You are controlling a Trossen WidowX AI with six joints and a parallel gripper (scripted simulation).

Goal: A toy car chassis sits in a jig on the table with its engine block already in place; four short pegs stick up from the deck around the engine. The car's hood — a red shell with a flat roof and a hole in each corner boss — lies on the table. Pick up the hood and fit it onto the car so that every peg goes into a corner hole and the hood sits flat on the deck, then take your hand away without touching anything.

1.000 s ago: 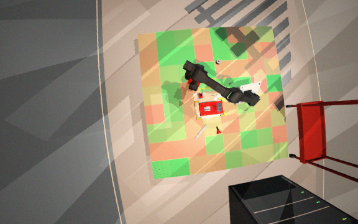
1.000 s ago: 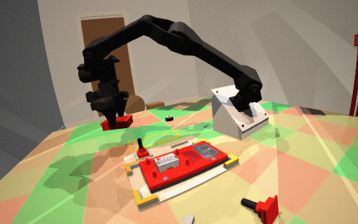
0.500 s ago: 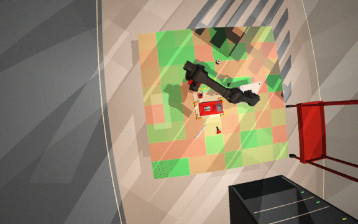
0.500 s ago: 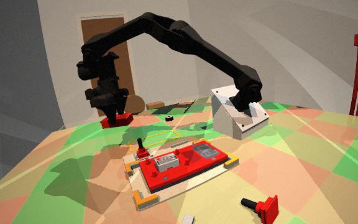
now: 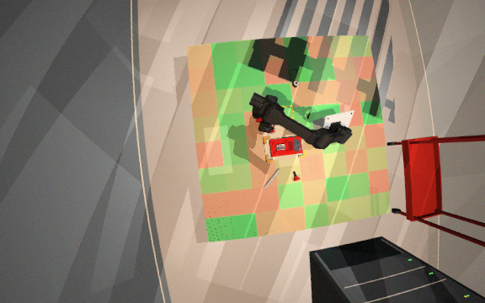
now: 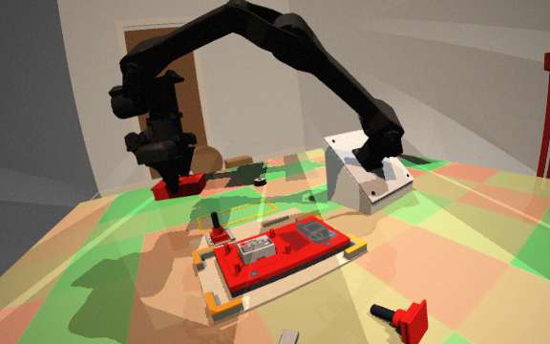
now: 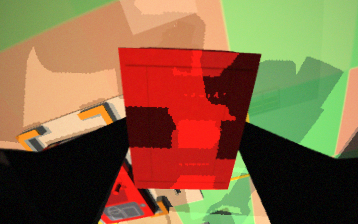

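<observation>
The white engine block lies 70 mm behind my gripper tip, 190 mm to the left of it and 90 mm below it. The rest, counted from my gripper tip: black ring: 260 mm behind, 200 mm to the right, 100 mm below; then red hood: 10 mm above; then grey bar: 10 mm ahead, 370 mm to the left, 100 mm below.
</observation>
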